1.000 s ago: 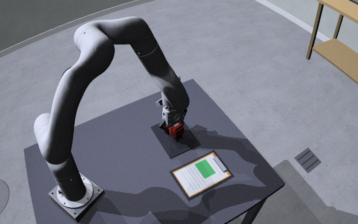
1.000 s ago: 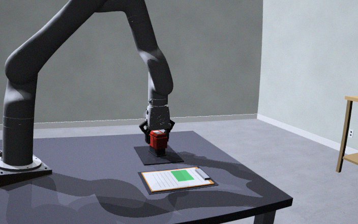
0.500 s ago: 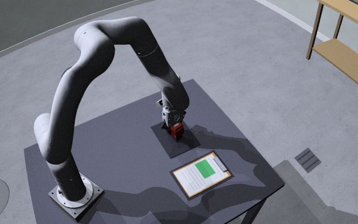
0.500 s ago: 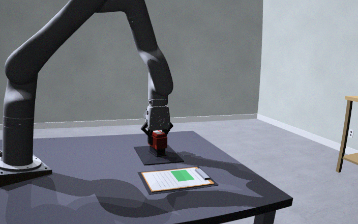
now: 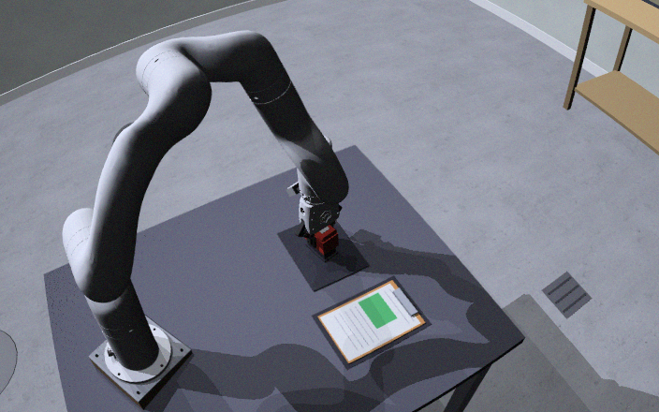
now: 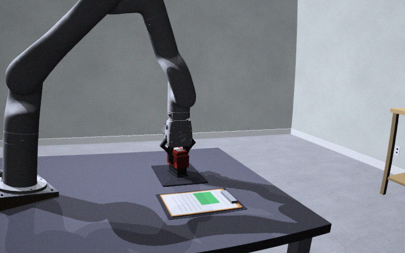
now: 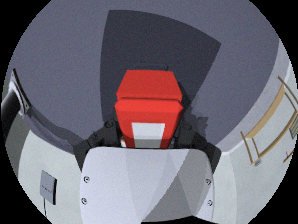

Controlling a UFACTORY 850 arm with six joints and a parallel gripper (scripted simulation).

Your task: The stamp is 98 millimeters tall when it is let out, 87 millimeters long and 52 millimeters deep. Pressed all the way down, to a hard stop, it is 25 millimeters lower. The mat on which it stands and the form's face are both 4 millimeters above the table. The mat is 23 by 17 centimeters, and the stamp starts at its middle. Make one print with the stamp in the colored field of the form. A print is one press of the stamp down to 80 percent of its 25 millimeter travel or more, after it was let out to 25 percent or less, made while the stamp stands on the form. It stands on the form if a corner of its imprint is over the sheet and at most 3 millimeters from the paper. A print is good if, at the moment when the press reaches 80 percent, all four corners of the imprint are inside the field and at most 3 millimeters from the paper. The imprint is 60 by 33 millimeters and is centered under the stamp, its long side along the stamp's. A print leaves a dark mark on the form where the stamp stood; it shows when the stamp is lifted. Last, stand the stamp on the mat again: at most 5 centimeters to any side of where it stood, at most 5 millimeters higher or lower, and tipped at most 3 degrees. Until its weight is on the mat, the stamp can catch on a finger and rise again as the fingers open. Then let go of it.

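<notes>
My hand is 2 cm above the red stamp. Also, from my hand: dark mat: 6 cm below; form: 26 cm to the right, 6 cm below, 5 cm ahead.
</notes>
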